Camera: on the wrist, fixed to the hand. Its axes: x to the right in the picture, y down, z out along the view.
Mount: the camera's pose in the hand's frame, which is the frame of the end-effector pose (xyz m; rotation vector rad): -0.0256 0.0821 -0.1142 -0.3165 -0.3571 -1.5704
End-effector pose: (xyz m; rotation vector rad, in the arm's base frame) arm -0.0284 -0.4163 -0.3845 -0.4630 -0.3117 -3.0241
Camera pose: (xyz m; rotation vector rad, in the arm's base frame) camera -0.0292 -0.5195 -0.4834 0.4290 0.0913 1.5212
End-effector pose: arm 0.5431 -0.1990 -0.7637 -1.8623 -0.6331 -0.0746
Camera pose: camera 0.5869 -0.3305 -0.7988 -1.2088 -2.2843 -0.8976
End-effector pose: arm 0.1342 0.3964 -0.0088 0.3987 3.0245 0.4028
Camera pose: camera 0.1680 0.4378 0.1238 -1.5570 1.9674 0.4930
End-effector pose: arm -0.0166 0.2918 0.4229 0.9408 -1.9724 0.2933
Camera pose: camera 0.0044 0.4215 0.4792 2.0356 -0.9639 -1.0744
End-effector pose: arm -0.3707 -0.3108 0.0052 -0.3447 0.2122 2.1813
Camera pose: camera -0.4033 -0.4100 -0.0925 -0.1596 -0.4821 0.6646
